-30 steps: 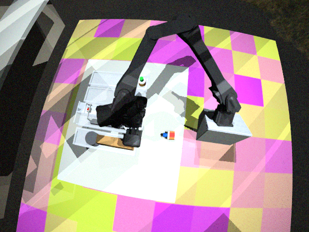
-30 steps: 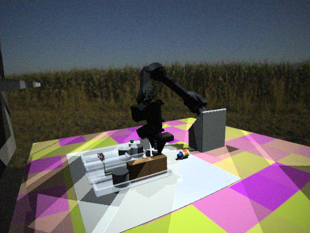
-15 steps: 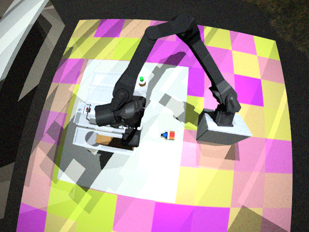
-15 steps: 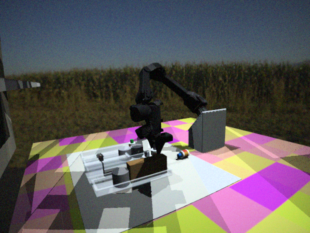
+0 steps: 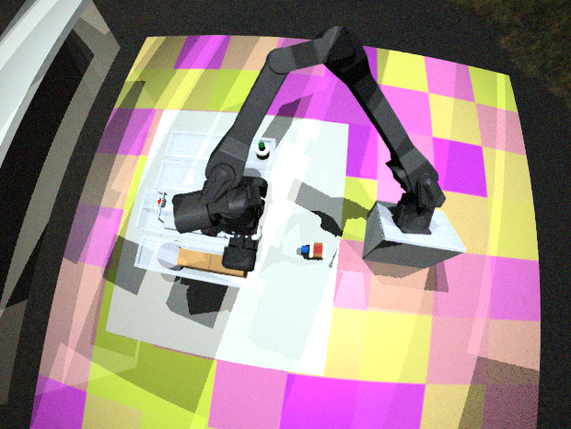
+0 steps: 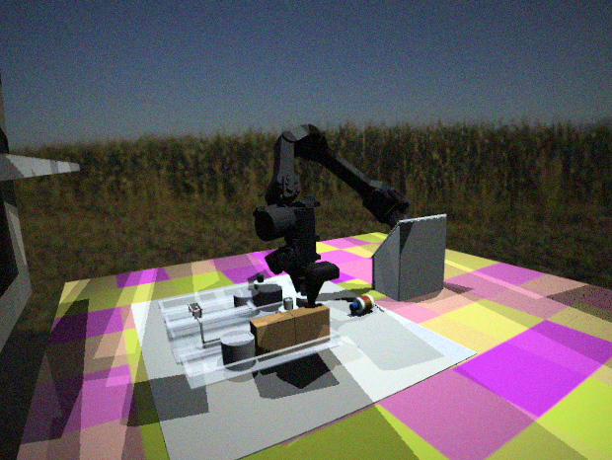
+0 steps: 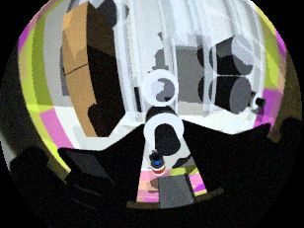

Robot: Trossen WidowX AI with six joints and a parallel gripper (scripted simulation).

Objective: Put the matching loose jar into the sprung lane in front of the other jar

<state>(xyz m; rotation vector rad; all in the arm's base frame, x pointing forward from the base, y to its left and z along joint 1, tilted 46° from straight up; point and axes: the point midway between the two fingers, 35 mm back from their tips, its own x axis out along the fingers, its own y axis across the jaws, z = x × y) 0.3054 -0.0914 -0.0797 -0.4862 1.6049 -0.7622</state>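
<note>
The clear lane rack lies 160 mm ahead of my gripper tip, 50 mm to the right of it and 40 mm below it. Also, from my gripper tip: red mark: 220 mm ahead, 70 mm to the right, 20 mm above.
</note>
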